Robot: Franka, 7 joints.
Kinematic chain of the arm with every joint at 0, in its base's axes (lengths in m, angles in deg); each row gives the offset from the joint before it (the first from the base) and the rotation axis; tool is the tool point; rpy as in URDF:
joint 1: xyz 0 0 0.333 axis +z
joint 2: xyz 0 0 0 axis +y
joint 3: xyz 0 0 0.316 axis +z
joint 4: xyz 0.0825 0 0 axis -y
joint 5: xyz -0.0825 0 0.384 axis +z
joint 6: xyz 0 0 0 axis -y
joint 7: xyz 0.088 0 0 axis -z
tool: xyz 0 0 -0.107 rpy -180 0 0
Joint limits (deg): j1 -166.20..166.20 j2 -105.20..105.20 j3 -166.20..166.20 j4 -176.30..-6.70 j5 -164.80..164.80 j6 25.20..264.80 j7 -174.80..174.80
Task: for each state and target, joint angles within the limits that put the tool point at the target. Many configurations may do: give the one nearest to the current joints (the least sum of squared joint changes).
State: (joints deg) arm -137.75 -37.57 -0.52 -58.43 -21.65 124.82 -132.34
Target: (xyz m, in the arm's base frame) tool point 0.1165 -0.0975 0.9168
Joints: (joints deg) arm -130.03 -67.27 18.37 -99.63 -15.52 97.16 -132.34
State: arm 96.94 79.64 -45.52 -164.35 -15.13 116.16 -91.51
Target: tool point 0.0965 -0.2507 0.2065
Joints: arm 72.19 101.42 -43.15 -167.84 -14.92 124.55 -91.51
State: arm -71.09 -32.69 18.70 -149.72 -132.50 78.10 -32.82
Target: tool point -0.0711 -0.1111 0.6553
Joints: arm -85.08 -76.92 6.64 -166.02 -120.68 54.52 -32.82
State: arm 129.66 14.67 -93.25 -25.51 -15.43 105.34 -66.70
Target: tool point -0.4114 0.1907 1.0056
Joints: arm 166.20 41.73 -120.26 -6.70 -36.05 97.26 -66.70
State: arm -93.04 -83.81 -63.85 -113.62 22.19 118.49 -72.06
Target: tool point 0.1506 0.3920 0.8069
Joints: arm -134.36 -105.20 -19.76 -100.08 27.33 110.19 -72.06
